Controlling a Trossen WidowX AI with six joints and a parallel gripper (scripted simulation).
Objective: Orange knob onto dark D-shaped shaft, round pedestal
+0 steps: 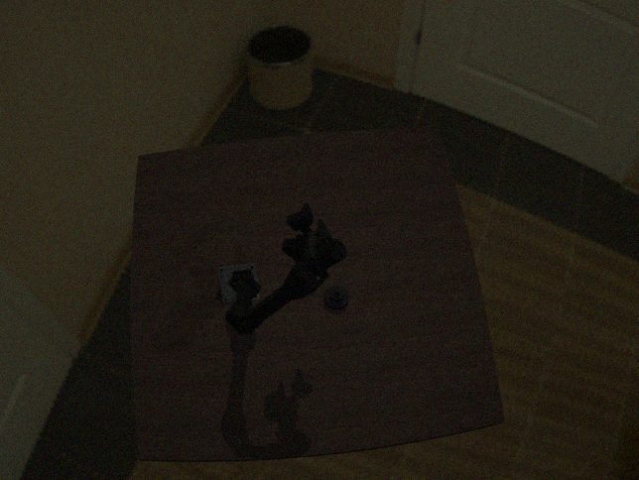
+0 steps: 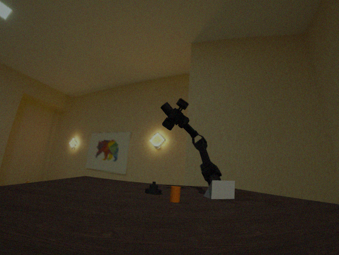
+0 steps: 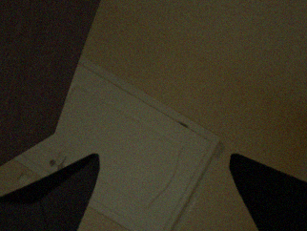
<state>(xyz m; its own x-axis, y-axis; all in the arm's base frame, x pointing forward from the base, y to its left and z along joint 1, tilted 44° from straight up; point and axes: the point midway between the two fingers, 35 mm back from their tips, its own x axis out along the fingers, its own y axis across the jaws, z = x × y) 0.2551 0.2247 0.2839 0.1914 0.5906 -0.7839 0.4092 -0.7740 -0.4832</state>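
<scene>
My gripper tip is 1 cm short of the orange knob, 10 cm to the right of it and 39 cm above it. Also, from my gripper tip: dark round pedestal: 6 cm ahead, 10 cm to the right, 39 cm below.
</scene>
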